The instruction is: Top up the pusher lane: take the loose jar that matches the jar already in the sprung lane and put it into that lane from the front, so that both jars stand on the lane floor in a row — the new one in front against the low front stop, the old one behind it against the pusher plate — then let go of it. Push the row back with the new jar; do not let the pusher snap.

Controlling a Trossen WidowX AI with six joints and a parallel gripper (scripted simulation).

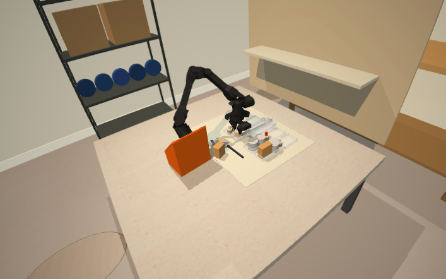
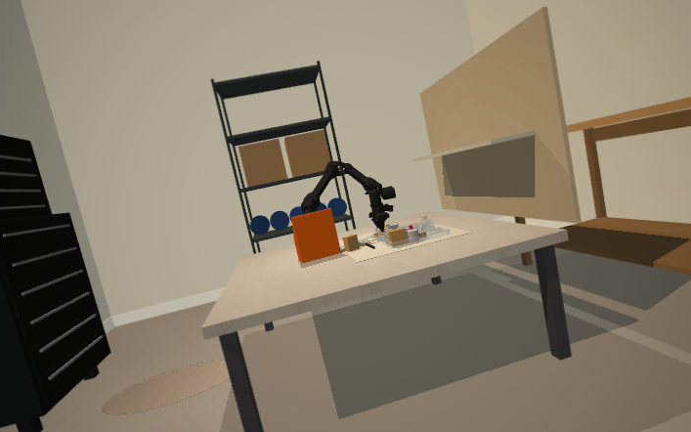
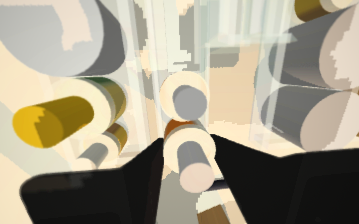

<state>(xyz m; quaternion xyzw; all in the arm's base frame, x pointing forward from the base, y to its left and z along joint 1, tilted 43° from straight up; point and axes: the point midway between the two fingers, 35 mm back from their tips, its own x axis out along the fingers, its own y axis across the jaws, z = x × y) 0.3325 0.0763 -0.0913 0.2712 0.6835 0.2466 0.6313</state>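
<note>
My gripper tip is 10 cm past the black stick, 8 cm to the left of it and 4 cm above it. From my gripper tip the other things lie so: tan box: 18 cm behind, 4 cm to the right, 1 cm below.
</note>
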